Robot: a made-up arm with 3 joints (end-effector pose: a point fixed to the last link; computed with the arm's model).
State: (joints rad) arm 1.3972 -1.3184 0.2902
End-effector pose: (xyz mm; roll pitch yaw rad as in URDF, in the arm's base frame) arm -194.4 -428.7 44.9 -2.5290 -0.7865 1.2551
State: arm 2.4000 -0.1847 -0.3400
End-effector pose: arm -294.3 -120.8 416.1 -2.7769 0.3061 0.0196
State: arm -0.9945 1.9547 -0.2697
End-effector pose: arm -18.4 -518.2 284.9 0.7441 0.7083 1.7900
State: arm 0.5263 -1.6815 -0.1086
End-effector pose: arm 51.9 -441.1 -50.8 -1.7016 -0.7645 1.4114
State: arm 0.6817 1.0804 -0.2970
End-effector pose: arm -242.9 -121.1 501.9 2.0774 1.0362 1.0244
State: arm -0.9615 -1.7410 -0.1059
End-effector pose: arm 338.5 -83.0 -64.9 -1.6259 -0.7846 2.8343
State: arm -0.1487 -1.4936 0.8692
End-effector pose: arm 296.5 -301.6 -14.5 2.9073 -0.9355 -2.7370
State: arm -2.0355 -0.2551 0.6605
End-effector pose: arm 31.1 213.1 394.3 -2.9703 0.2166 -0.9113
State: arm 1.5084 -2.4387 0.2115
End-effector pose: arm -298.4 -96.3 -156.5 -0.6510 -0.9227 -0.6823
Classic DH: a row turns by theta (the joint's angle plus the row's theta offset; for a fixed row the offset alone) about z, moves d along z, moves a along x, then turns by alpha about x. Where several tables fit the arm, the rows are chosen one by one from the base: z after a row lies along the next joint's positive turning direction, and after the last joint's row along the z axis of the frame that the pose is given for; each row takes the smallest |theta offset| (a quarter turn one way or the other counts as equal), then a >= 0, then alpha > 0; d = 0 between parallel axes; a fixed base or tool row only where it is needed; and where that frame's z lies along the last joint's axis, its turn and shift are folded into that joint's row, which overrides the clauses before.
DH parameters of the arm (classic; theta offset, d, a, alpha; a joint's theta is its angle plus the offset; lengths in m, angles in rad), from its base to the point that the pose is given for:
base (fixed): 1.5292 0 -0.0961 3.1416
joint 1: 1.5054 -0.145 -0.033 -1.7684
joint 2: 0 0.1517 0.2094 -1.3484
joint 3: 0.632 0.3184 -0.0021 2.6253
tool (fixed): -2.0417 0.0387 0 0

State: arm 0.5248 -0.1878 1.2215
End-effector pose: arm 131.7 -354.8 412.9 -3.0464 0.3395 -2.9305
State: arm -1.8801 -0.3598 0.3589
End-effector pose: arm 83.2 223.8 364.5 -2.8831 0.1029 -1.3620
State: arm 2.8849 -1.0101 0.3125
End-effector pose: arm -374.3 37.9 147.2 -2.7090 -0.5153 -0.0518
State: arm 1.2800 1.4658 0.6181
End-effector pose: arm -251.5 121.7 438.2 -0.6756 1.0938 -1.8693
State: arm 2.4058 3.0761 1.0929
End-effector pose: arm 18.8 285.6 -70.3 -0.2037 -0.6276 -2.8261
